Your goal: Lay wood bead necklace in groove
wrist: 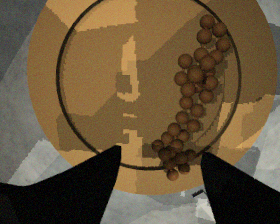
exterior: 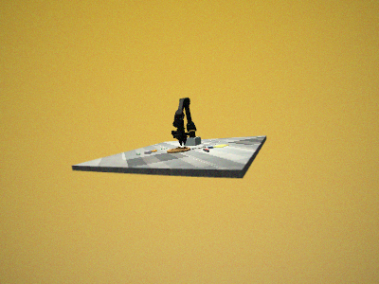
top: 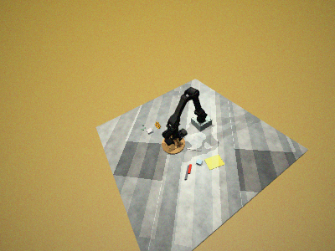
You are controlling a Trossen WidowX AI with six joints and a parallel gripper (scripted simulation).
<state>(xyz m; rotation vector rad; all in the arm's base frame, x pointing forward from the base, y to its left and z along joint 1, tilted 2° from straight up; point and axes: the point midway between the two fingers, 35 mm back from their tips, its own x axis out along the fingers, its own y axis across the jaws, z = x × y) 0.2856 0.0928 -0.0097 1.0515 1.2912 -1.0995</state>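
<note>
Now: gripper tip 2 cm short of the round bead board, 3 cm to the left of it and 3 cm above it. Round my gripper tip: thin grey stick 10 cm behind, 9 cm to the left, 4 cm below; red-handled tool 2 cm ahead, 24 cm to the left, 4 cm below; small blue block 8 cm behind, 22 cm to the left, 3 cm below.
</note>
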